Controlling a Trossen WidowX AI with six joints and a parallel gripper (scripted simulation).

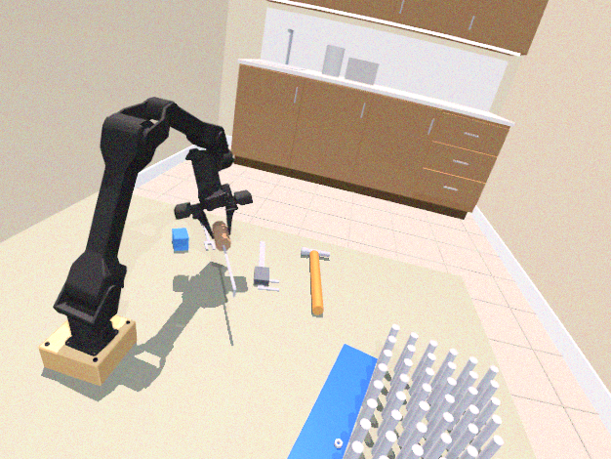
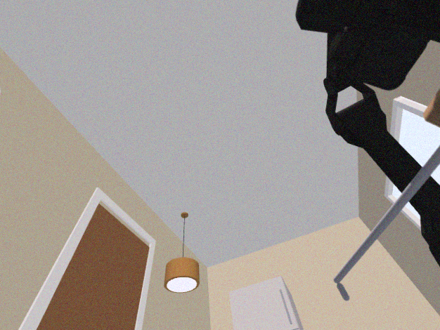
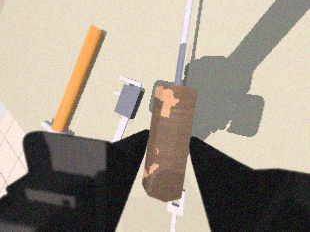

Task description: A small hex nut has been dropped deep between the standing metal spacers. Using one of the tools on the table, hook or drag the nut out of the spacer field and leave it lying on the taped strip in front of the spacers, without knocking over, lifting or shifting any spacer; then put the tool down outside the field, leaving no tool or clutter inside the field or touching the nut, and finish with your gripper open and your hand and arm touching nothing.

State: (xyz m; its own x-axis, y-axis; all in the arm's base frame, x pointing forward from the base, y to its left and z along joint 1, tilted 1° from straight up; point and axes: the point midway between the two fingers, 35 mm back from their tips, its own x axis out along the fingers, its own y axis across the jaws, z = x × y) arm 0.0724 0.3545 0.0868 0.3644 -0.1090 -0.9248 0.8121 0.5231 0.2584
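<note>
Right now my gripper tip is 9 cm to the left of the wooden-handled hook tool and 6 cm short of it. The rest, counted from my gripper tip: hex nut 38 cm ahead, 35 cm to the right, 11 cm below; blue taped strip 37 cm ahead, 30 cm to the right, 11 cm below; small wrench 16 cm to the left, 12 cm behind, 11 cm below.
</note>
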